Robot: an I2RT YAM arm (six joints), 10 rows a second.
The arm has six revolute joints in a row. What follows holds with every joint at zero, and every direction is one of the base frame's. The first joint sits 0.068 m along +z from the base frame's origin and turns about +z. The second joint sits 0.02 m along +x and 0.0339 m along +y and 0.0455 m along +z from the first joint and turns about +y. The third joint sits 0.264 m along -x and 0.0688 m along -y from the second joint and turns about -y. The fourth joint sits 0.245 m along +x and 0.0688 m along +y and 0.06 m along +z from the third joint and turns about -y. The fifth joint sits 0.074 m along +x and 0.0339 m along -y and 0.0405 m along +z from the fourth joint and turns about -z. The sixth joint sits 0.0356 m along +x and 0.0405 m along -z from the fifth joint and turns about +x. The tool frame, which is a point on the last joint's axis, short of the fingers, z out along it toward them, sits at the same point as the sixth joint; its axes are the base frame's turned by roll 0, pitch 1.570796 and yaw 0 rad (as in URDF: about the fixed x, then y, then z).
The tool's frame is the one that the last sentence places.
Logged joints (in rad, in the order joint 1, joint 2, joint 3, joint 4, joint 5, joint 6), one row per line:
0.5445, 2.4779, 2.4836, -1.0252, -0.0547, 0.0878
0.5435, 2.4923, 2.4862, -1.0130, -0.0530, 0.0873
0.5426, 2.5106, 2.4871, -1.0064, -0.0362, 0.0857
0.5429, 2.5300, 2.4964, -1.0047, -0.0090, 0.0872
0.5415, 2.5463, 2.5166, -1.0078, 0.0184, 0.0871
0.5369, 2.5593, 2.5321, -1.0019, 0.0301, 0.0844
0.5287, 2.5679, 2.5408, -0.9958, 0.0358, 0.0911
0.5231, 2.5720, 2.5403, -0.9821, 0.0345, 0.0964
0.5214, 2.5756, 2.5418, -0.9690, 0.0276, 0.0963
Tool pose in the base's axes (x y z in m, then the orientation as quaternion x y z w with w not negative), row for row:
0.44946, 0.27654, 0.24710, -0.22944, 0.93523, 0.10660, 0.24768
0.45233, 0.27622, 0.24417, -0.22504, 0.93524, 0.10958, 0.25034
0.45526, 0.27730, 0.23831, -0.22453, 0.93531, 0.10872, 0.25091
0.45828, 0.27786, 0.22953, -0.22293, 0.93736, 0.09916, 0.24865
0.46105, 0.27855, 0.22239, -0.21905, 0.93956, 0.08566, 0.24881
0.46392, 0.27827, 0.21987, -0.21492, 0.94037, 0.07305, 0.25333
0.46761, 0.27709, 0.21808, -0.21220, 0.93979, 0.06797, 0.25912
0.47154, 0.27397, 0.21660, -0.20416, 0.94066, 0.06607, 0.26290
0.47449, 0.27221, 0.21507, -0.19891, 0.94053, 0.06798, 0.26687
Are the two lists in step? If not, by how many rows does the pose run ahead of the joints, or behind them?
The pose runs 1 row behind the joints: the pose in row i belongs to the joints in row i - 1.
